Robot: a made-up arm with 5 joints.
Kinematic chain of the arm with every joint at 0, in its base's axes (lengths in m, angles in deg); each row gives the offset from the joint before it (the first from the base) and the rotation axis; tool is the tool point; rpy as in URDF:
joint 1: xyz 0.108 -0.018 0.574 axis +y
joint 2: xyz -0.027 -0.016 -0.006 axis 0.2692 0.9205 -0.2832
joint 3: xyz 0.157 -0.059 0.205 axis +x
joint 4: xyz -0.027 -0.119 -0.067 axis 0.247 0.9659 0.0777
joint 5: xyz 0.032 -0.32 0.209 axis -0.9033 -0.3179 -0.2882
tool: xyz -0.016 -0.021 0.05 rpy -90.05 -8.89 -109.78
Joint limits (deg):
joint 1: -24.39..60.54
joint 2: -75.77..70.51
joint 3: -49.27..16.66
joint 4: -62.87..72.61
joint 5: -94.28..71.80
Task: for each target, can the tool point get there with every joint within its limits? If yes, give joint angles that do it. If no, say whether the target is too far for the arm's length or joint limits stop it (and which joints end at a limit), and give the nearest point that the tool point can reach.
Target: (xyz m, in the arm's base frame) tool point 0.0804 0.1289 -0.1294
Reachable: no: joint limits stop it (at a limit: joint 1, joint 2, joint 3, joint 4, joint 5) | nearest point 0.0676 -0.4623 0.1761 | short by 0.666 m
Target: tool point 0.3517 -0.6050 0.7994
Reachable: yes | joints -1.40 10.56 2.85 27.06 4.58
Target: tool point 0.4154 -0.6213 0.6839
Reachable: yes | joints 30.60 45.54 -11.18 -16.88 -18.72
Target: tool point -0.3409 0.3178 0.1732
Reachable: no: joint limits stop it (at a limit: joint 1, joint 2, joint 3) | nearest point -0.5021 -0.1794 0.5127 | short by 0.623 m
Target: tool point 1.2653 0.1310 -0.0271
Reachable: no: too far | nearest point 0.7142 -0.3840 0.4671 | short by 0.902 m
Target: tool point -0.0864 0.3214 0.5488
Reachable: no: joint limits stop it (at a limit: joint 1, joint 3, joint 5) | nearest point -0.5064 -0.1400 0.6591 | short by 0.634 m
